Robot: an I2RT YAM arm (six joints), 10 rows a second.
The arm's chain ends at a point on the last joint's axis. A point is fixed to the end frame.
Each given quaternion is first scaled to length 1.
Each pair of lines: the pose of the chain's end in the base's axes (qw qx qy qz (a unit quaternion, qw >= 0); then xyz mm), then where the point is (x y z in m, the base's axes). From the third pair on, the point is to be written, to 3 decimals.
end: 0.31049 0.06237 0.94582 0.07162 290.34 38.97 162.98
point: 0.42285 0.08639 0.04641
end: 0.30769 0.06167 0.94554 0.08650 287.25 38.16 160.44
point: 0.41885 0.09029 0.04485
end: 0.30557 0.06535 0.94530 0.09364 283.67 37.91 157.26
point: 0.415 0.092 0.042
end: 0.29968 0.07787 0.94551 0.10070 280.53 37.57 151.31
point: 0.411 0.091 0.036
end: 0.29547 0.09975 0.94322 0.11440 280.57 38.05 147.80
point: 0.412 0.092 0.033
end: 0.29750 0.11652 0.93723 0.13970 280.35 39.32 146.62
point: 0.414 0.098 0.036
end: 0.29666 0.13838 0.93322 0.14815 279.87 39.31 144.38
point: 0.415 0.096 0.035
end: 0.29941 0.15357 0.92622 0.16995 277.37 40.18 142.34
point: 0.415 0.100 0.038
